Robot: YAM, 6 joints.
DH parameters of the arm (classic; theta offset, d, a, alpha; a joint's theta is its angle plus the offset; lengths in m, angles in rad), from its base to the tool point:
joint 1: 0 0.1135 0.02 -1.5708
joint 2: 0 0 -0.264 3.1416
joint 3: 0.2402 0 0.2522 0
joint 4: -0.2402 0 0.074 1.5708
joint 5: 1.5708 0 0 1.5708
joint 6: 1.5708 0.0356 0 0
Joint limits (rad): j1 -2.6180..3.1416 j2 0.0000..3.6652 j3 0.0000..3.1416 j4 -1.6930..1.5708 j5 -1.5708..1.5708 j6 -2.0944..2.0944
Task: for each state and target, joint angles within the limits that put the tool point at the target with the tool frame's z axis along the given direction. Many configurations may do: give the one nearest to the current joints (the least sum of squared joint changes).
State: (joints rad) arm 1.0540 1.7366 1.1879 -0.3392 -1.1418 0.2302
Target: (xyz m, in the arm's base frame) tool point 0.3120 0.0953 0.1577 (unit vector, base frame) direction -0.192 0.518 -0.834
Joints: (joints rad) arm 0.2366 1.8924 1.2323 -0.9888 -0.5804 0.2302
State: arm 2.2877 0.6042 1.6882 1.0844 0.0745 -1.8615
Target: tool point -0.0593 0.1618 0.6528 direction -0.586 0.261 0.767
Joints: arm 1.8177 1.3308 1.9427 0.4820 -0.5288 -1.8615
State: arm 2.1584 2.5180 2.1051 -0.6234 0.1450 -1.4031
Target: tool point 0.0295 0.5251 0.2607 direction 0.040 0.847 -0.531
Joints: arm 1.5141 2.2261 1.9702 -0.3036 -0.0080 -1.4031
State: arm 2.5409 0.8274 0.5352 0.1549 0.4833 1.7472
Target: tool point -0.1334 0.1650 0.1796 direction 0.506 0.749 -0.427
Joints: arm 2.4014 1.3153 0.6526 -0.6092 1.1074 1.7472
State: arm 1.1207 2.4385 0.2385 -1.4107 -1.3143 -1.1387
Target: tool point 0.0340 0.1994 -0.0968 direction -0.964 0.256 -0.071
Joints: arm 1.2261 2.7865 0.9414 -0.5996 -1.4600 -1.1387
